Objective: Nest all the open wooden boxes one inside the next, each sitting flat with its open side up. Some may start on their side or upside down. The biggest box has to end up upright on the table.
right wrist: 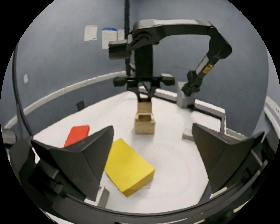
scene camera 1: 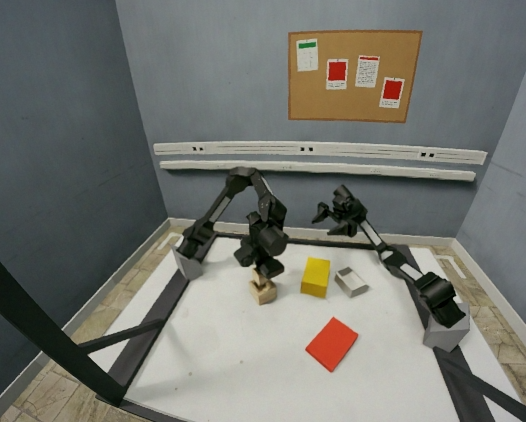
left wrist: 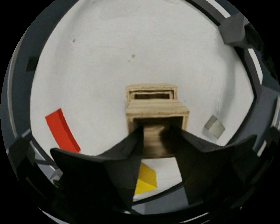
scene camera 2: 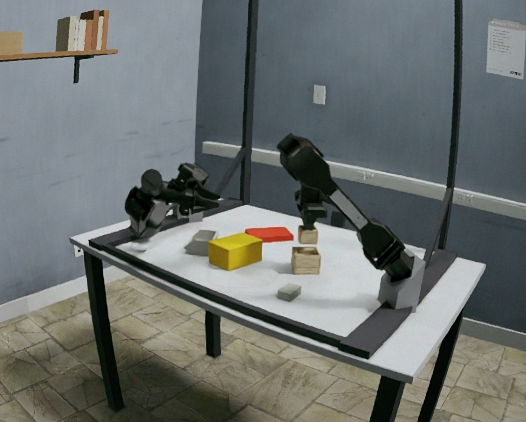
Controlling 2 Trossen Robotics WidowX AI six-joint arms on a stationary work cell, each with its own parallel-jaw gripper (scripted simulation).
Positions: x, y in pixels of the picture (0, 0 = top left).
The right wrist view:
left gripper: 144, 103
right gripper: 154, 129
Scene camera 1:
left gripper: 261, 273
right gripper: 318, 228
flat red block: 329, 346
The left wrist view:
left gripper: 156, 130
small wooden box: 156, 115
flat red block: 57, 124
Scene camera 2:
left gripper: 307, 233
right gripper: 219, 201
